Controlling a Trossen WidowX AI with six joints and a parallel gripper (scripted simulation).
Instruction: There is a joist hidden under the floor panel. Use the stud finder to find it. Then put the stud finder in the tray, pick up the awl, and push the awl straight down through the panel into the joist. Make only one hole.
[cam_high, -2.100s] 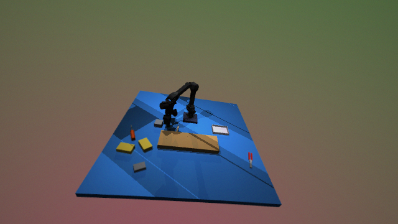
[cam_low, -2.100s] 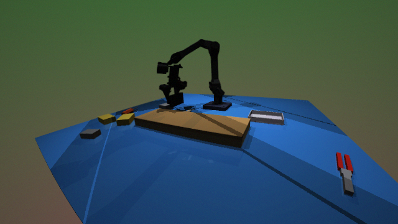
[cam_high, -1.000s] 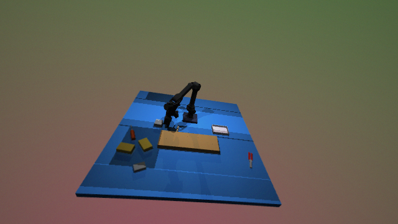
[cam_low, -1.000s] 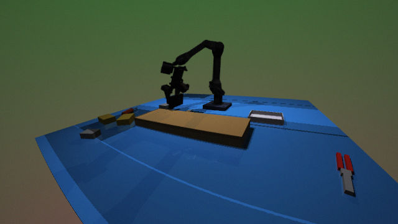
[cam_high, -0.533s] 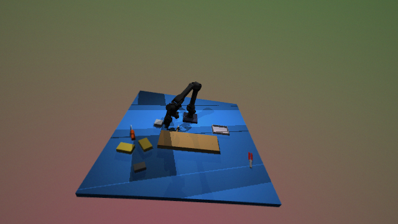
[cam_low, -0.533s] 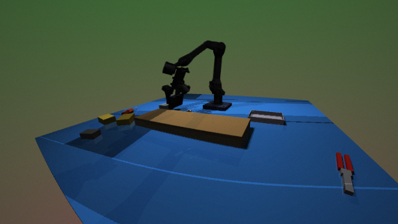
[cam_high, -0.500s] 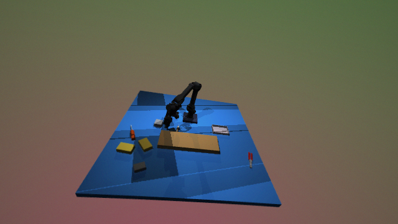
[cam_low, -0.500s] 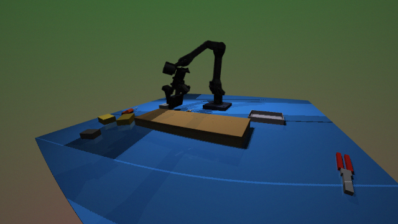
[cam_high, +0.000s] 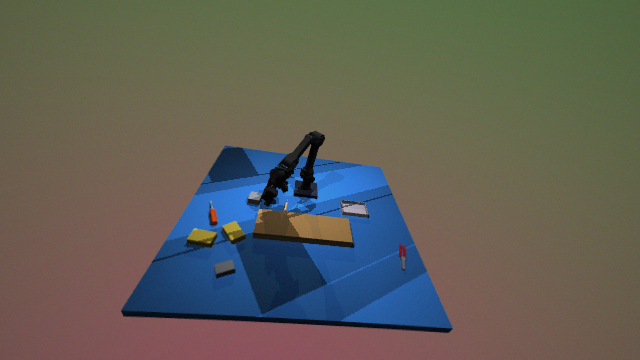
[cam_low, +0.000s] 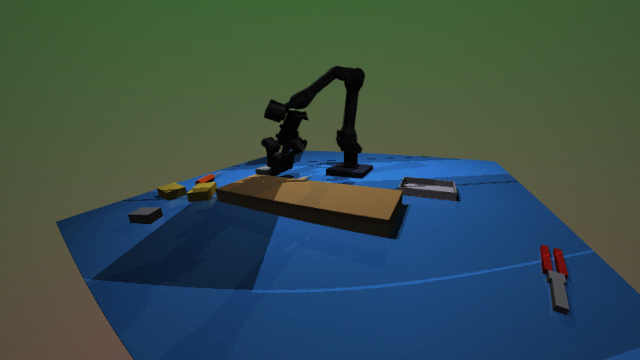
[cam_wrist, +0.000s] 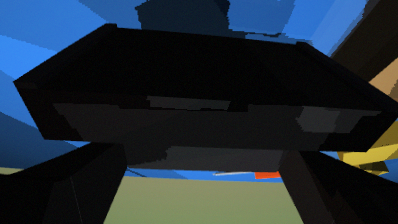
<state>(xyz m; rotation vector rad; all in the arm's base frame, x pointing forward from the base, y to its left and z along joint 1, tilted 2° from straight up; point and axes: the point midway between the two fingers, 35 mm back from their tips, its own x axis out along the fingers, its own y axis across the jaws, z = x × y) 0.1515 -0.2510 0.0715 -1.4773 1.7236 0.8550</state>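
My gripper tip is 10 mm past the stud finder and 10 mm to the right of it. Round my gripper tip: grey block (20 mm behind, 60 mm to the right, 60 mm below); grey tray (50 mm ahead, 560 mm to the left, 60 mm below).
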